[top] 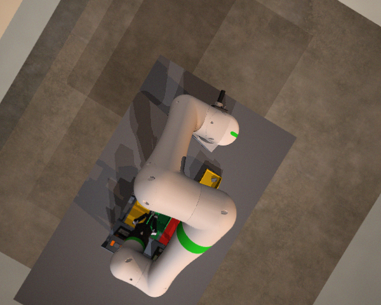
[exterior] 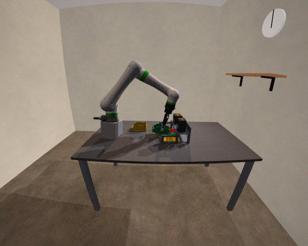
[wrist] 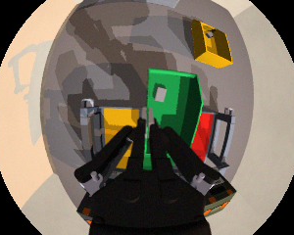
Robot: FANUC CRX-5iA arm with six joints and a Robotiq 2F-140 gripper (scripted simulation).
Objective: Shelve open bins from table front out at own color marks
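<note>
Right now my hand is 10 mm past the green bin, 50 mm to the right of it and 40 mm above it. Round my hand: yellow-marked place (70 mm ahead, 80 mm to the right, 100 mm below); then red mark (110 mm ahead, 140 mm to the left, 100 mm below); then yellow bin (220 mm behind, 230 mm to the left, 70 mm below).
</note>
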